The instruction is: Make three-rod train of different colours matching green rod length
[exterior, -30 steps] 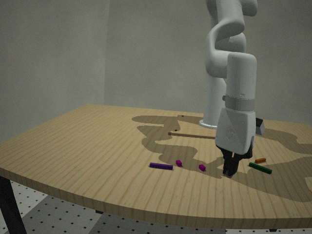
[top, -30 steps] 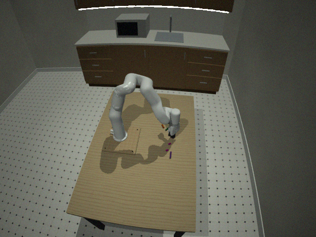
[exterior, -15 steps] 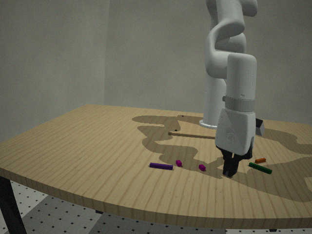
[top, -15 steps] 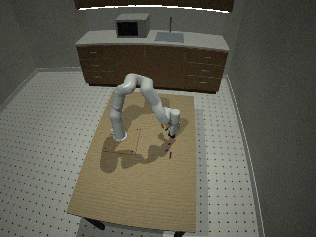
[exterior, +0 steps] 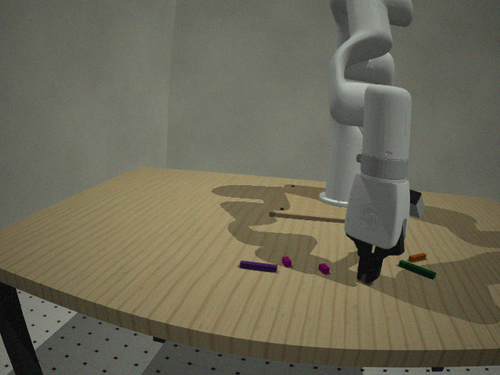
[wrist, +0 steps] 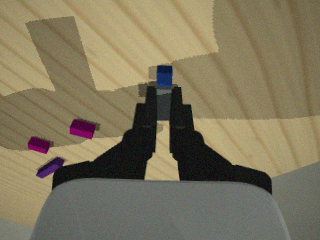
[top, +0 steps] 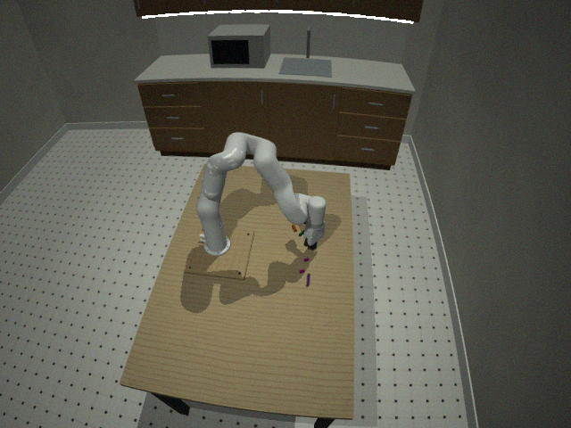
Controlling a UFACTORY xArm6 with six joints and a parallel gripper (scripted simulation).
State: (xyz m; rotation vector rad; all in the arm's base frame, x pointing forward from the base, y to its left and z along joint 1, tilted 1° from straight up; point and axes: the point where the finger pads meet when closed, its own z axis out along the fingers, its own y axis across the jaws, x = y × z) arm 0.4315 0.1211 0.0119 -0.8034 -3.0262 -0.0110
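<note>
The grey rod lies 2 cm below my hand. From my hand the other things lie so: green rod 6 cm behind, 9 cm to the left, 2 cm below; blue rod 2 cm behind, 1 cm to the left, 2 cm below; orange rod 11 cm behind, 9 cm to the left, 2 cm below.
</note>
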